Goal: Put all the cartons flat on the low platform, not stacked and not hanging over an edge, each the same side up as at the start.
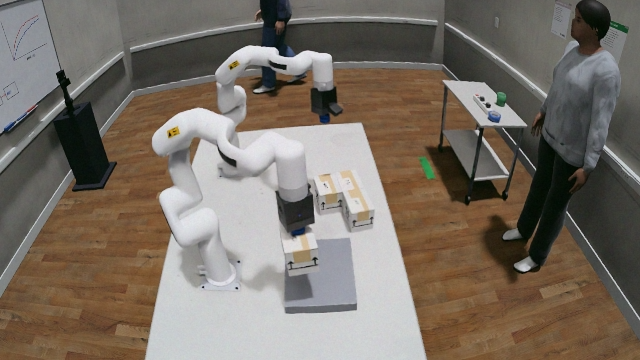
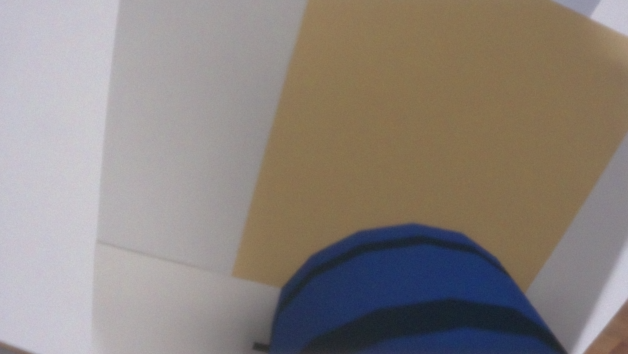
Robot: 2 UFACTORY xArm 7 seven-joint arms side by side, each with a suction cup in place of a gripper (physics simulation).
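Places are measured from the left arm's base along level axes (x left, y down, z back), in metres.
Pixels of known places: left hand at its tool point: (image 1: 324,120); right hand at its tool point: (image 1: 298,233) (image 2: 380,278); right arm's base at its link origin: (image 1: 221,274).
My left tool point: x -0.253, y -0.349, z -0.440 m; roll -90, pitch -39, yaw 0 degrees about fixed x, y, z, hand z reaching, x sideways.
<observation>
Behind a point stands the place of what it marks.
My right gripper (image 1: 298,231) (image 2: 420,280), a blue suction cup, is shut on a white carton with a tan tape band (image 1: 301,255) {z -0.301, x -0.898, y -0.291 m} (image 2: 390,125) {z -0.281, x -0.786, y -0.311 m}. It holds the carton level, arrows upright on its side, above the back left part of the low grey platform (image 1: 330,285) {z -0.385, x -0.830, y -0.048 m}, with a shadow below it. A carton (image 1: 328,192) {z -0.430, x -0.398, y -0.105 m} stands on the table behind the platform. Right beside it is a row of what look like two cartons end to end, a front one (image 1: 359,215) {z -0.532, x -0.531, y -0.087 m} and a back one (image 1: 350,180) {z -0.529, x -0.333, y -0.105 m}. My left gripper (image 1: 325,119) hangs high behind them, open, with nothing on its cup.
The white table (image 1: 250,325) {z -0.099, x -0.955, y 0.000 m} carries both arms and the platform. A wheeled cart (image 1: 457,92) stands on the floor at the right, near a standing person (image 1: 577,110). Another person (image 1: 274,45) is behind the table. A black pedestal (image 1: 84,145) stands at the left.
</observation>
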